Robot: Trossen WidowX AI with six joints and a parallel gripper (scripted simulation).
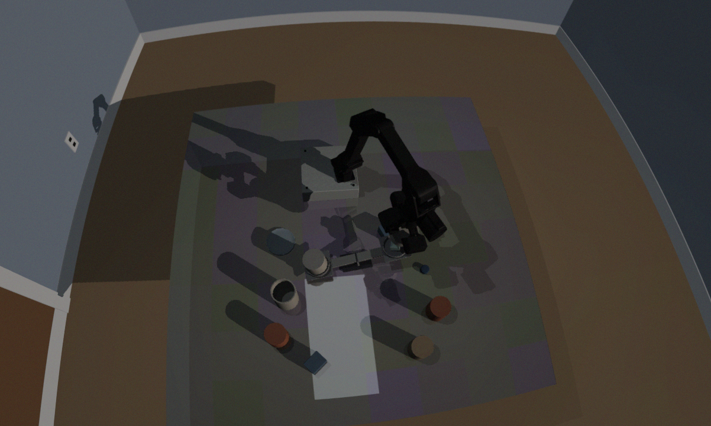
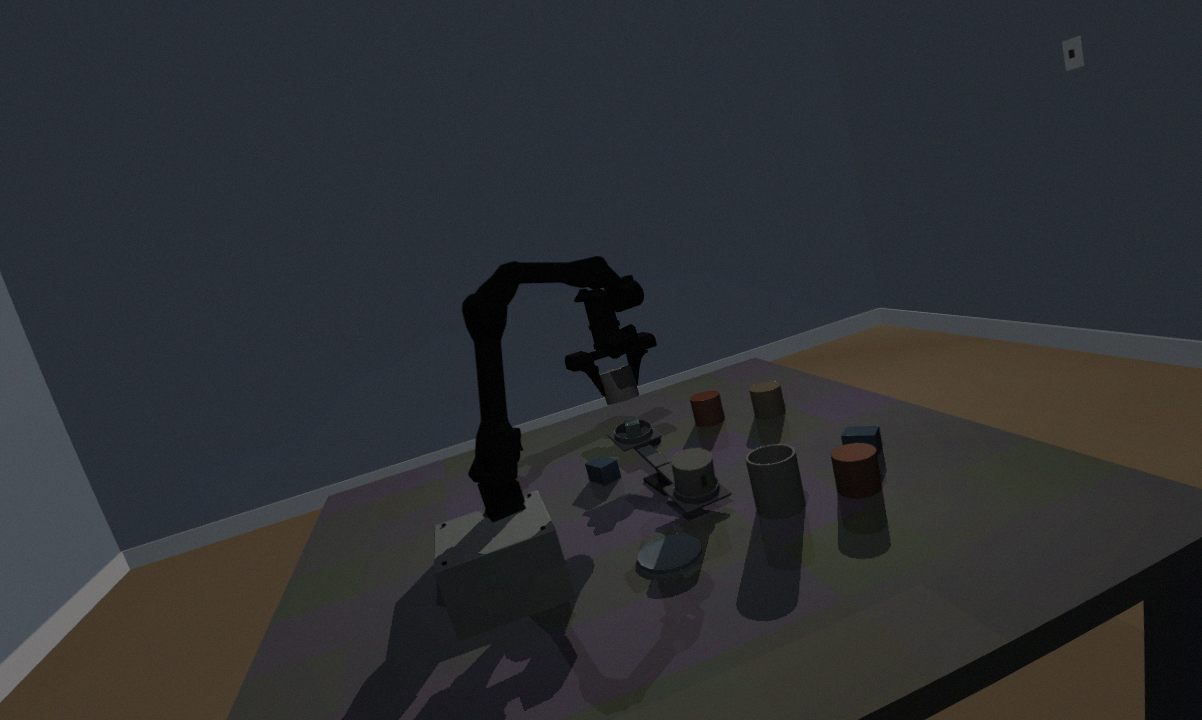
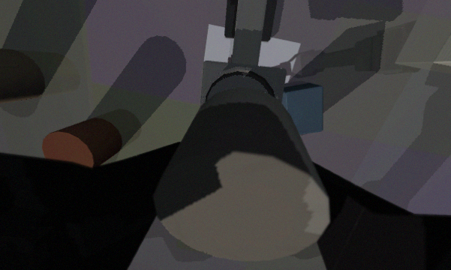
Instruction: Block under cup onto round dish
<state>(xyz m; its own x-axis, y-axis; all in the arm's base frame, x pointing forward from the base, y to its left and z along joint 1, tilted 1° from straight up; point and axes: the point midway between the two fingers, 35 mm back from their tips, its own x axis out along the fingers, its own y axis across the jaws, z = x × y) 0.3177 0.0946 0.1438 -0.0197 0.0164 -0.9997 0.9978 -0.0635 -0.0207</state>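
My gripper tip is now 14 cm to the left of the small balance and 13 cm above it. Also, from my gripper tip: cup: 2 cm to the left, 1 cm above; small blue piece: 16 cm below, 8 cm to the left, 8 cm ahead; round blue-grey dish: 37 cm to the right, 17 cm below, 14 cm behind.
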